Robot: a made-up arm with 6 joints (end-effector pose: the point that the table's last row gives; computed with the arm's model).
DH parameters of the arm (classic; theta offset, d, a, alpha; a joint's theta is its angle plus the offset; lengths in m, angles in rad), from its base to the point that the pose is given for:
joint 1: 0 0.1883 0 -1.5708
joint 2: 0.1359 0 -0.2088 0
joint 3: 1.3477 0 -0.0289 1.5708
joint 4: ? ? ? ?
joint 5: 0 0 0.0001 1.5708
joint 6: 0 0.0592 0 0
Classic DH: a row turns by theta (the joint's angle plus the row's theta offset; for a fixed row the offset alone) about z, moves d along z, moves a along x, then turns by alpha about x.
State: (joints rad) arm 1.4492 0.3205 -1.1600 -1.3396 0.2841 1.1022
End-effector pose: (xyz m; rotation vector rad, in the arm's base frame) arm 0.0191 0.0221 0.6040 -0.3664 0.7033 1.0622
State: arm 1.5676 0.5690 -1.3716 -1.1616 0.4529 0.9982
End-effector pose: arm 0.0241 0.0671 0.6323 -0.4108 0.9127 1.1513
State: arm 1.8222 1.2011 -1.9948 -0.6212 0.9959 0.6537
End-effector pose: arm -0.0193 0.1916 0.6627 -0.8571 1.5010 1.2132
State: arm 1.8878 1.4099 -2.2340 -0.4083 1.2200 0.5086
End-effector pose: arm -0.0496 0.2220 0.6596 -1.1676 1.6396 1.1864
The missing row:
joint 4: 0 0.3291 0 -1.5708
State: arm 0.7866 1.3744 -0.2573 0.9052 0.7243 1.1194
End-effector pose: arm 0.1078 0.1518 0.0790 -1.3450 -2.2358 -0.2240
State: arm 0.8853 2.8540 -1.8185 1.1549 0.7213 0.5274
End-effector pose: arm 0.2475 0.3593 -0.0760 -0.7383 -2.4466 -0.6300
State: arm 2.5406 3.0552 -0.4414 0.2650 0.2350 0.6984
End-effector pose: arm 0.0790 -0.0586 -0.0578 -1.7374 1.7861 -1.6603
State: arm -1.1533 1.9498 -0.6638 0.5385 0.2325 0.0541
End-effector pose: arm 0.1116 -0.2342 0.0160 2.2335 1.9155 0.0959
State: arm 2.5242 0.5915 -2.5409 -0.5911 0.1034 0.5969
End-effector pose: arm 0.2885 -0.2006 0.6631 0.5024 -0.0832 2.5036
